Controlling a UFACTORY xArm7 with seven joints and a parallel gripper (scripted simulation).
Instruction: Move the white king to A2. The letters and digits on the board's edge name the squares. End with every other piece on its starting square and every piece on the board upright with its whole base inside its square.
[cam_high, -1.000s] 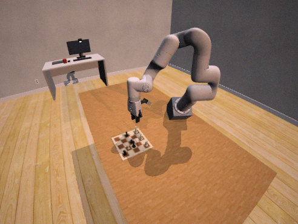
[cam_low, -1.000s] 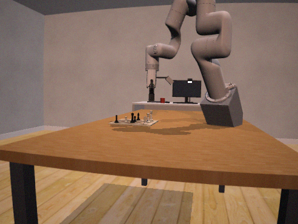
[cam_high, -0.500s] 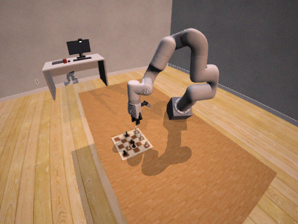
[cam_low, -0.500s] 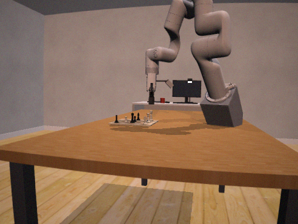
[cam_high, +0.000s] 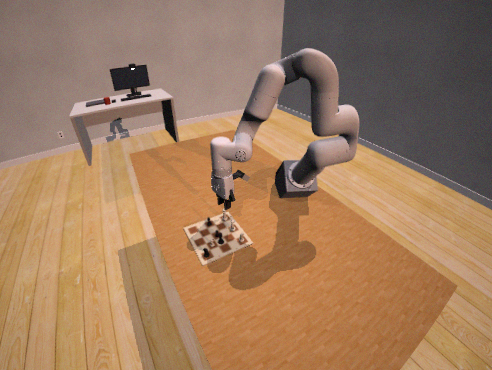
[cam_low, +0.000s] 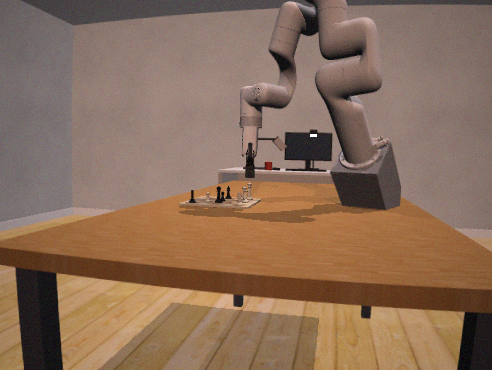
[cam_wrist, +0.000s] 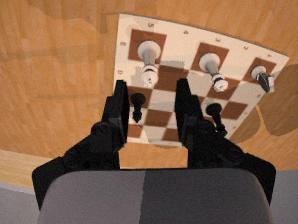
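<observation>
Now: the white king 60 mm below my hand. The rest, counted from my hand: chessboard 100 mm below, 80 mm ahead, 70 mm to the left; white pawn 120 mm ahead, 110 mm to the left, 80 mm below; black piece 160 mm ahead, 140 mm to the left, 80 mm below.
</observation>
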